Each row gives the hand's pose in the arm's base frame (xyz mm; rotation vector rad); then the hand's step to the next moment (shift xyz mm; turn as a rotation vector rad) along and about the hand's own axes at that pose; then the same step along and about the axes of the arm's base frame.
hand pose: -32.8 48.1 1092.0 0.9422 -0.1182 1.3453
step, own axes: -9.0 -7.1 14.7 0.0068 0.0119 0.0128
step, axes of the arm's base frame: 10.0 -15.7 0.7 -0.0028 -0.0037 0.0182
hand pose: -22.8 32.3 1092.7 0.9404 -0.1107 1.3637
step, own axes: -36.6 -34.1 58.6 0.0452 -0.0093 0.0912
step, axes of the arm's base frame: 45.6 -62.1 -0.3 0.0599 -0.0210 0.0801
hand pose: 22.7 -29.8 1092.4 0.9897 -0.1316 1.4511
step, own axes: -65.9 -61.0 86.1 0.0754 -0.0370 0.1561
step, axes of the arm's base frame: 81.2 -92.7 -17.1 0.1203 -0.0336 0.1258
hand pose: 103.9 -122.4 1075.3 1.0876 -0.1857 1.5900
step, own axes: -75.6 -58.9 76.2 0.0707 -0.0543 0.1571
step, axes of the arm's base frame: 85.0 -80.4 -36.1 0.1350 -0.0315 0.1157
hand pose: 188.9 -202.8 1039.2 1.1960 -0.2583 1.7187
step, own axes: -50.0 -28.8 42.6 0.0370 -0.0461 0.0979
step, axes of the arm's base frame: 49.8 -42.7 -28.9 0.0942 -0.0178 0.0623
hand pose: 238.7 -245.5 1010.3 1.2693 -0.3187 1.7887
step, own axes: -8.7 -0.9 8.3 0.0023 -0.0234 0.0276
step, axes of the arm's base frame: 6.6 -9.3 -4.0 0.0353 -0.0033 0.0078
